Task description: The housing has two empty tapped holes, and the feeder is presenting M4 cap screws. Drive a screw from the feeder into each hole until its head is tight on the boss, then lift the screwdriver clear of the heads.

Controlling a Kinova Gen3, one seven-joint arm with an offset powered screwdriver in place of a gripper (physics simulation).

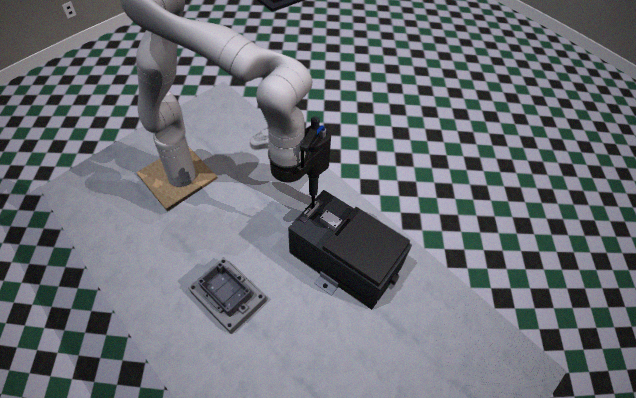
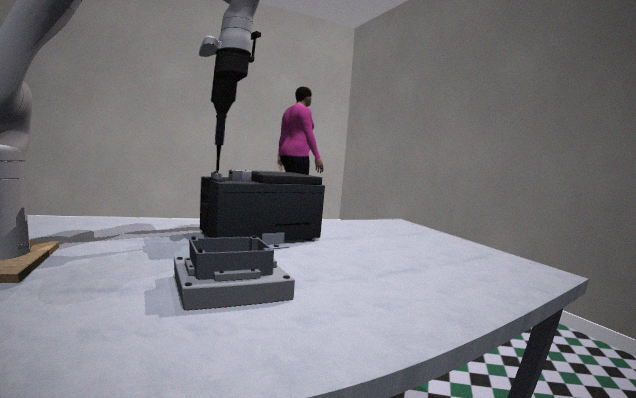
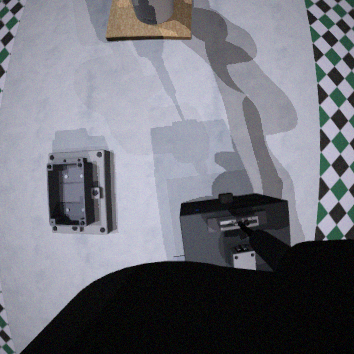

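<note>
My screwdriver (image 1: 313, 204) (image 2: 218, 171) (image 3: 243, 226) stands upright with its thin bit down at the small metal screw rail (image 1: 309, 212) (image 3: 227, 223) on top of the feeder's end. The black feeder (image 1: 370, 245) (image 2: 262, 212) (image 3: 200, 235) is a large box. Whether a screw sits on the bit is too small to tell. The grey housing (image 1: 225, 288) (image 2: 235, 264) (image 3: 73, 192), an open box, sits on a lighter grey base plate (image 1: 241, 319) (image 2: 240, 296) (image 3: 105, 215), apart from the feeder. Dark spots mark its corners; which holes are empty cannot be told.
A silver block (image 1: 330, 218) (image 2: 240, 174) (image 3: 244, 260) sits on the feeder beside the rail. A small tab (image 1: 326, 284) sticks out at the feeder's foot. The arm stands on a wooden board (image 1: 167, 200) (image 2: 25, 265) (image 3: 150, 31). A person in pink (image 2: 297, 131) stands behind the table.
</note>
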